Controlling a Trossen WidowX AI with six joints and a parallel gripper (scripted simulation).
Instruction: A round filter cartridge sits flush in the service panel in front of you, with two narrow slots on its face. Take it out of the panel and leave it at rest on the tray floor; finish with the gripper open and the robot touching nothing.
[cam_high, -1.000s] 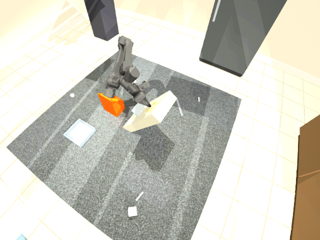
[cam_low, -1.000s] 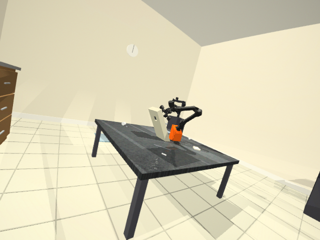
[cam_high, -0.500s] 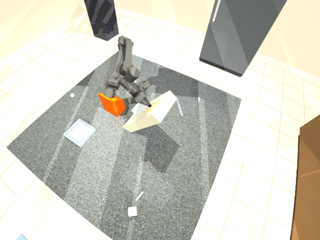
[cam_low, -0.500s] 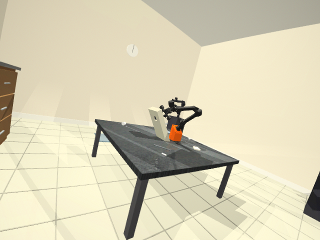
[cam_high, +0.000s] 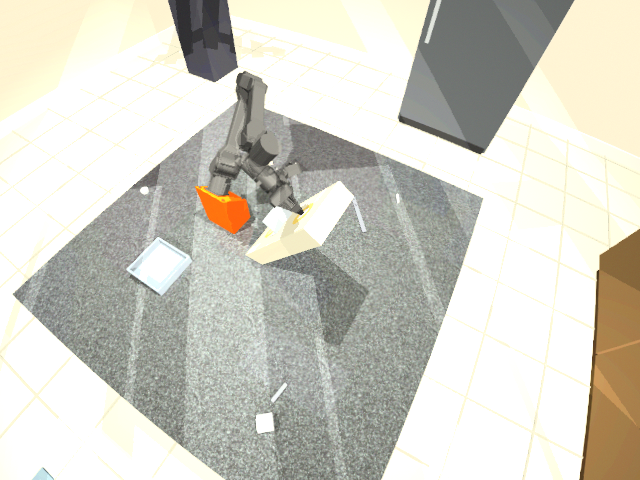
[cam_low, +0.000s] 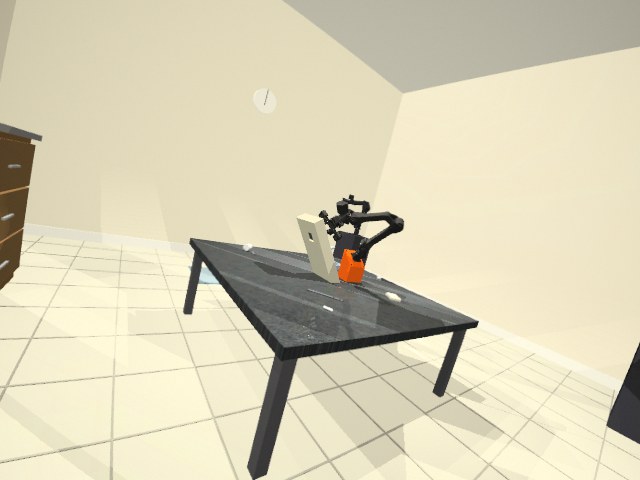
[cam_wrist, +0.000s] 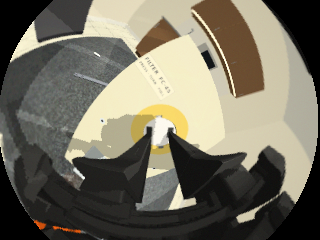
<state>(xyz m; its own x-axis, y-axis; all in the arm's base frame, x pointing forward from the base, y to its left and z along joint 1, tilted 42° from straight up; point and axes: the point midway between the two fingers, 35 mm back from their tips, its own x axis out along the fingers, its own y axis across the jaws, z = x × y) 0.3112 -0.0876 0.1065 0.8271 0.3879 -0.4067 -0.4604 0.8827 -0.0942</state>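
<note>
The white round filter cartridge lies 2 cm ahead of my gripper tip and 1 cm below it. From my gripper tip the other things lie so: short rod (40 cm to the right, 26 cm below, 17 cm ahead); then cream service panel (8 cm below, 3 cm behind); then peg (44 cm to the left, 26 cm below, 18 cm ahead).
</note>
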